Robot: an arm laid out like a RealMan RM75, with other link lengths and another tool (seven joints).
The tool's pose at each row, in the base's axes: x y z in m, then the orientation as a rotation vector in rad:
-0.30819, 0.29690, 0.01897, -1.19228, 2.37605, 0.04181
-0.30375, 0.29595, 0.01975, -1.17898, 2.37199, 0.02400
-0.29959, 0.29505, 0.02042, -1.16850, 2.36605, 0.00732
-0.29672, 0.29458, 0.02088, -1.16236, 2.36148, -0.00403
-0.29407, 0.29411, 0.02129, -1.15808, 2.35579, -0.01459
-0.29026, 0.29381, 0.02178, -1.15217, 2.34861, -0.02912
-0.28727, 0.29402, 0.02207, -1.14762, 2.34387, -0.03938
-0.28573, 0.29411, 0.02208, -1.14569, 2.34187, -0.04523
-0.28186, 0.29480, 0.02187, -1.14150, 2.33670, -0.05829
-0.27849, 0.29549, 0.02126, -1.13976, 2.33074, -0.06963
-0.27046, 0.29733, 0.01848, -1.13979, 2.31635, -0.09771
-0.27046, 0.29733, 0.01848, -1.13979, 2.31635, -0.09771
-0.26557, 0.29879, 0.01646, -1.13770, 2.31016, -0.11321
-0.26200, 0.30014, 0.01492, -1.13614, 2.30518, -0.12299
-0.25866, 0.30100, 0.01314, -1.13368, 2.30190, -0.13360
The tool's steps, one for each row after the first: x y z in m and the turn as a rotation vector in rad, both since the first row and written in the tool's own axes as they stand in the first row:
-0.00187, -0.00412, 0.00087, 0.01722, -0.00240, 0.00391
-0.00359, -0.00797, 0.00174, 0.03338, -0.00564, 0.00564
-0.00489, -0.01054, 0.00237, 0.04421, -0.00788, 0.00602
-0.00606, -0.01293, 0.00296, 0.05428, -0.01064, 0.00499
-0.00797, -0.01611, 0.00399, 0.06794, -0.01383, 0.00380
-0.00977, -0.01831, 0.00498, 0.07762, -0.01588, 0.00331
-0.01062, -0.01943, 0.00561, 0.08267, -0.01623, 0.00284
-0.01301, -0.02192, 0.00752, 0.09415, -0.01751, 0.00148
-0.01497, -0.02395, 0.00957, 0.10396, -0.01917, -0.00141
-0.01922, -0.02843, 0.01569, 0.12660, -0.02133, -0.01125
-0.01922, -0.02843, 0.01569, 0.12660, -0.02133, -0.01125
-0.02193, -0.03089, 0.01978, 0.13924, -0.02165, -0.01477
-0.02408, -0.03250, 0.02290, 0.14766, -0.02277, -0.01720
-0.02566, -0.03419, 0.02602, 0.15634, -0.02245, -0.01863

